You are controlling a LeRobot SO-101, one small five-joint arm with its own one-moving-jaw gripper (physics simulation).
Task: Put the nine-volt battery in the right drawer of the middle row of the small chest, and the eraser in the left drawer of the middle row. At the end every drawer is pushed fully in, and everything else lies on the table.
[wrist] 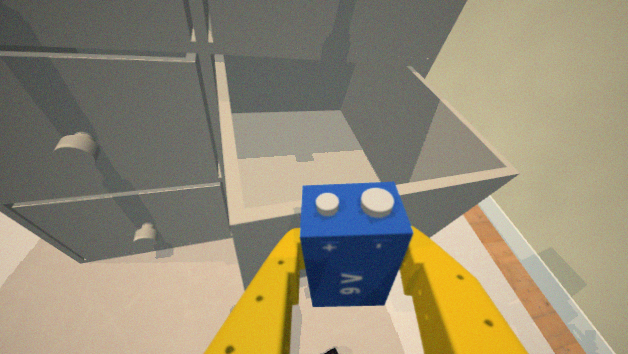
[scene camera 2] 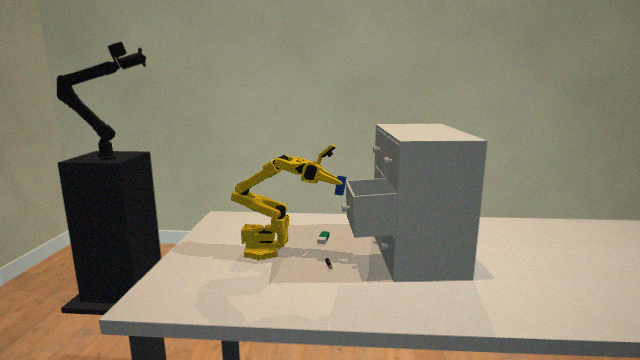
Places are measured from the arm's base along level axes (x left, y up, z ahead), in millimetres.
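Where they show: hand, tool point: (wrist: pixel 306 242) (scene camera 2: pixel 341 182); arm's base, link origin: (scene camera 2: pixel 269 251).
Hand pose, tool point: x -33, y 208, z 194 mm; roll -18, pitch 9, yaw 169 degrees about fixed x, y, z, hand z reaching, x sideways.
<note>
Each offset is from my tool point to the top centre of the thing. Level surfaces: height alone.
My gripper (scene camera 2: pixel 340 184) (wrist: pixel 356 250) is shut on the blue nine-volt battery @(dx -14, dy +22, dz -2 mm) (scene camera 2: pixel 340 185) (wrist: pixel 356 265), whose terminals face the chest in the wrist view. It holds the battery in the air just in front of the open right middle drawer @(dx -37, dy +8, dz +103 mm) (scene camera 2: pixel 372 215) (wrist: pixel 465 184), near its front rim. The part of that drawer's floor seen in the wrist view is bare. The left middle drawer @(dx +126, dy +4, dz +183 mm) (wrist: pixel 115 110) is pushed in. The green and white eraser @(dx +128, dy -194, dz -54 mm) (scene camera 2: pixel 323 237) lies on the table in front of the chest @(dx +51, dy +122, dz +202 mm) (scene camera 2: pixel 440 210) (wrist: pixel 204 80).
A small black battery @(dx -38, dy -197, dz -29 mm) (scene camera 2: pixel 328 263) lies on the table @(dy -207 mm) (scene camera 2: pixel 300 305) nearer the camera than the eraser. The lower left drawer @(dx +126, dy -104, dz +183 mm) (wrist: pixel 120 220) is in. A black arm (scene camera 2: pixel 87 112) stands on a black pedestal (scene camera 2: pixel 107 230) at the left, beyond the table.
</note>
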